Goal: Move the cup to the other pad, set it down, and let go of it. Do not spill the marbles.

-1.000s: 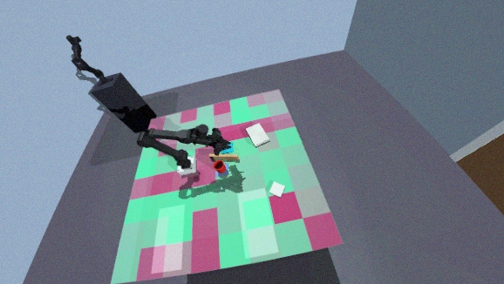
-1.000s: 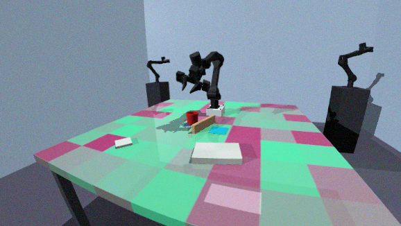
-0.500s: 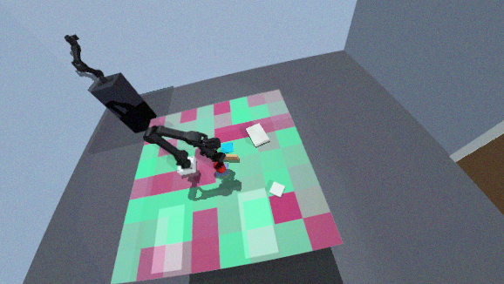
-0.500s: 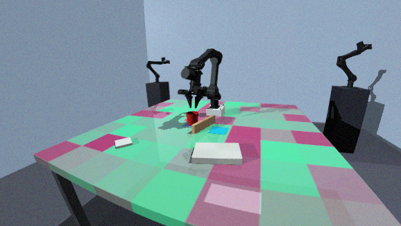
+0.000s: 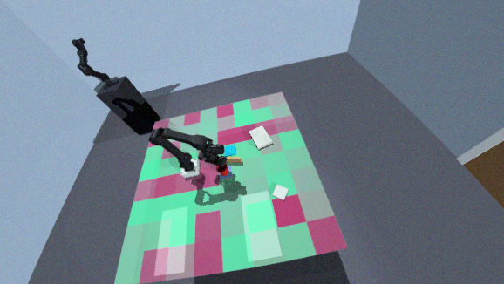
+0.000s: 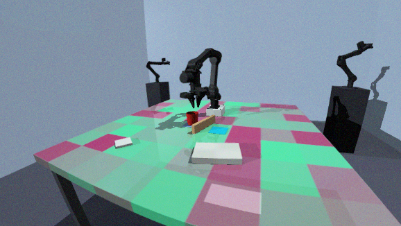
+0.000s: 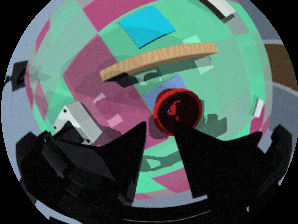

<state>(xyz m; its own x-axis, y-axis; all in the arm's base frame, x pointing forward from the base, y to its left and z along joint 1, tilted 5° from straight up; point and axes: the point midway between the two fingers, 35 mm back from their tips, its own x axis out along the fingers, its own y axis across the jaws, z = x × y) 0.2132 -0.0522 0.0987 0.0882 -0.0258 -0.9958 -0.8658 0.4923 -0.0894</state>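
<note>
Now: gripper tip 6 cm above the red cup, 3 cm short of it and 2 cm to the left of it. Round my gripper tip: wooden bar: 8 cm below, 7 cm to the left, 5 cm ahead; then dark blue pad: 11 cm below, 3 cm ahead, 2 cm to the right.
</note>
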